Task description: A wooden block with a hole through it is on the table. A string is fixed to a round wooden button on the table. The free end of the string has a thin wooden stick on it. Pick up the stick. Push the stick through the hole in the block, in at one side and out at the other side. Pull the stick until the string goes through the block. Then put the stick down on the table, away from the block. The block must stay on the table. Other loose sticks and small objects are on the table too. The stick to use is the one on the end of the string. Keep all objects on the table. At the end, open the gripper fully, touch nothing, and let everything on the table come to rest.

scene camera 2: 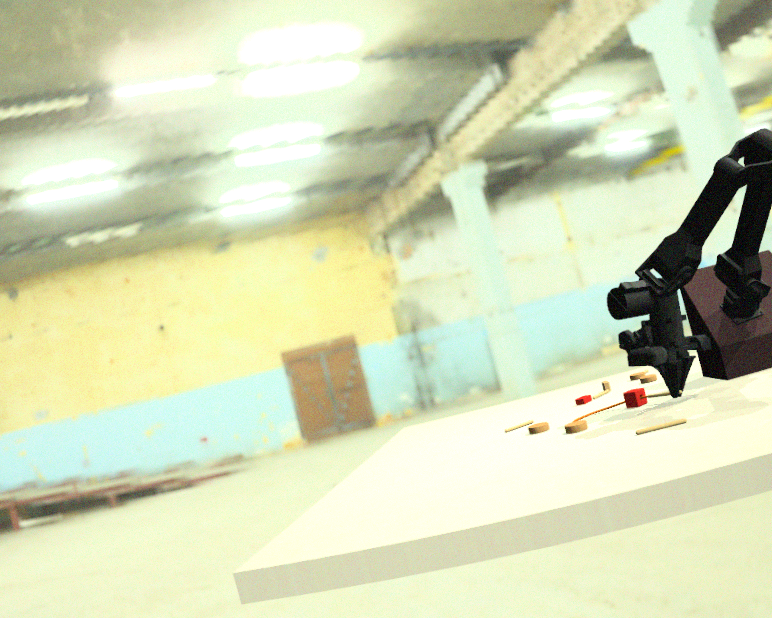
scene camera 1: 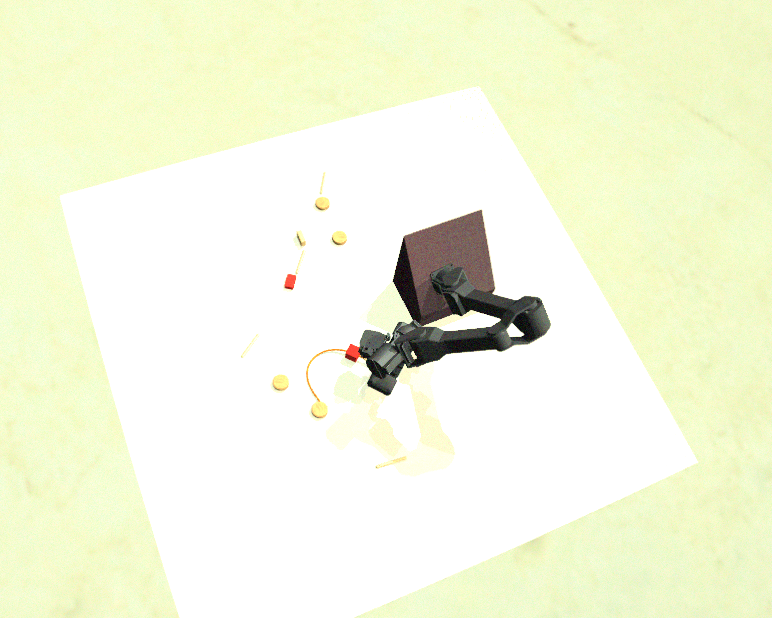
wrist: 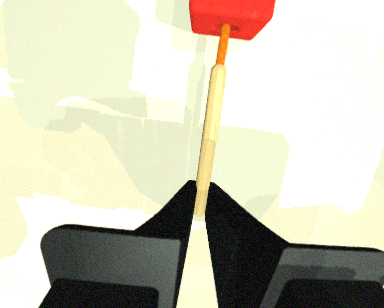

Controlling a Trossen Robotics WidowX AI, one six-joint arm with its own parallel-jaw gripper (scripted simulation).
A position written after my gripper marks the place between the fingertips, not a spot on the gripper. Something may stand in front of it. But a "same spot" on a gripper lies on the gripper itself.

my gripper: scene camera 2; scene camera 1 386, 370; wrist
same spot on my gripper: [wrist: 78, 258] = [scene camera 2: 652, 366]
